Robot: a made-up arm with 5 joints.
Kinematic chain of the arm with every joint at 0, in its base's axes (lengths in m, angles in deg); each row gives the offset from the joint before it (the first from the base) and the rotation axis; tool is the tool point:
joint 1: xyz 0 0 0.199 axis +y
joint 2: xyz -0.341 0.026 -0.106 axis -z
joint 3: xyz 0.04 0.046 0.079 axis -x
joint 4: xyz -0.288 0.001 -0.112 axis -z
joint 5: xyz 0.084 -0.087 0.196 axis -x
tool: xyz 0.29 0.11 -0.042
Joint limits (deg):
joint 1: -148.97..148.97
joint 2: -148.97..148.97
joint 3: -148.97..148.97
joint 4: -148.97..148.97
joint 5: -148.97..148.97
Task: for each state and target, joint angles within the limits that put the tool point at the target. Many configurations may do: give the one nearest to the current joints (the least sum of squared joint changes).
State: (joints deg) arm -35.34 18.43 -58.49 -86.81 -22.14
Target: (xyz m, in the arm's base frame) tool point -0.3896 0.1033 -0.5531
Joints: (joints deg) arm -83.39 -1.38 -67.00 -117.69 -23.42
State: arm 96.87 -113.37 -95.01 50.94 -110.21
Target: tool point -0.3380 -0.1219 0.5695
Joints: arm 109.31 -106.37 -104.18 64.52 -113.77
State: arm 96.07 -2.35 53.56 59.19 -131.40
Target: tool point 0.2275 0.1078 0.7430
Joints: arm 71.78 0.39 66.48 50.91 -127.09
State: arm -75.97 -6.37 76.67 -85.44 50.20
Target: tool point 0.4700 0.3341 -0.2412
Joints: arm -104.70 13.53 53.36 -99.36 44.97
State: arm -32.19 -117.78 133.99 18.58 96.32
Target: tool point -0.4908 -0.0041 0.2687
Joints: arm -22.86 -126.46 103.44 27.42 88.62
